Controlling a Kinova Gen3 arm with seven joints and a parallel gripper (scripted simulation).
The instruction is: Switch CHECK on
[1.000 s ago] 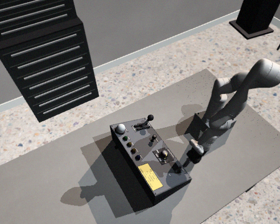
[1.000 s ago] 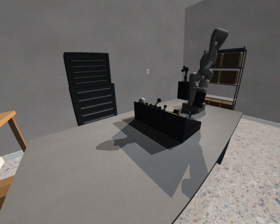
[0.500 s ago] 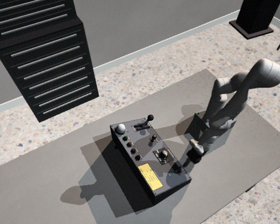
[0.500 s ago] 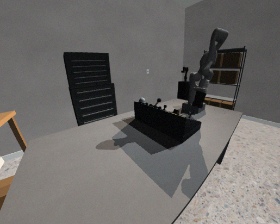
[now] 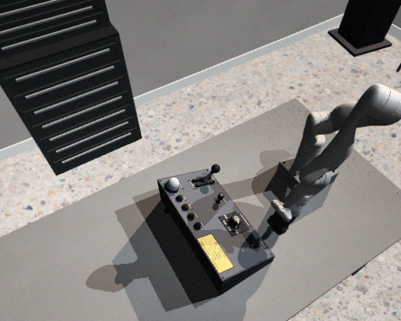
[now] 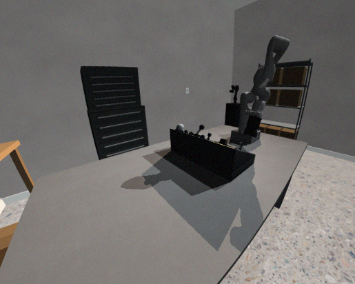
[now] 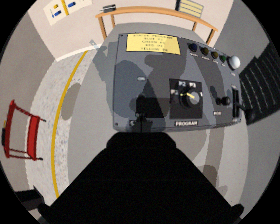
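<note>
The small switch lies 6 cm ahead of my hand, 1 cm to the left of it and 1 cm below it. Round my hand: dark console: 12 cm ahead, 16 cm to the right, 3 cm below; ball-topped lever: 9 cm ahead, 35 cm to the right.
</note>
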